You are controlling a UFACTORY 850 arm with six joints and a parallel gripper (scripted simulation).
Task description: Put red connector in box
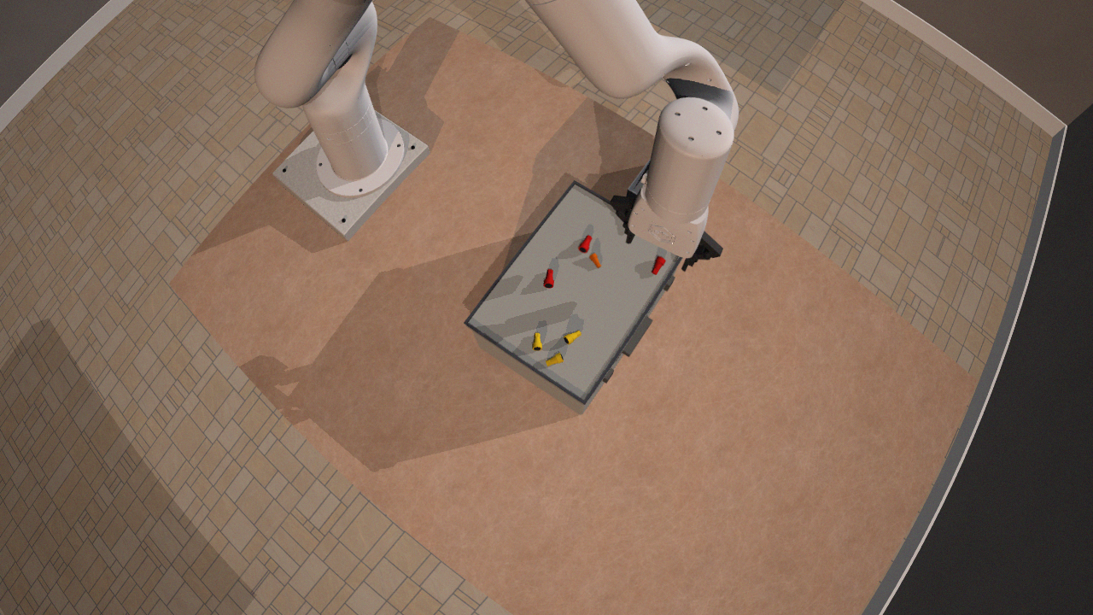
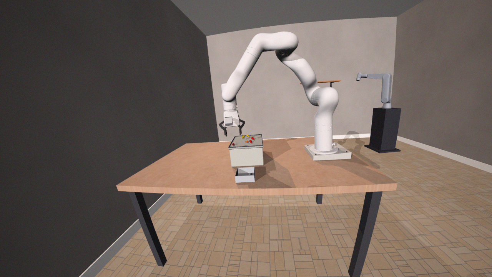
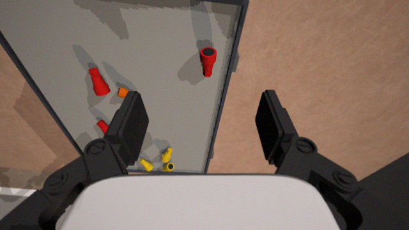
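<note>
Now: the orange connector 8 cm behind my hand, 4 cm to the right of it and 7 cm below it. The rest, counted from my hand: tool case 8 cm behind, 9 cm to the right, 11 cm below.
</note>
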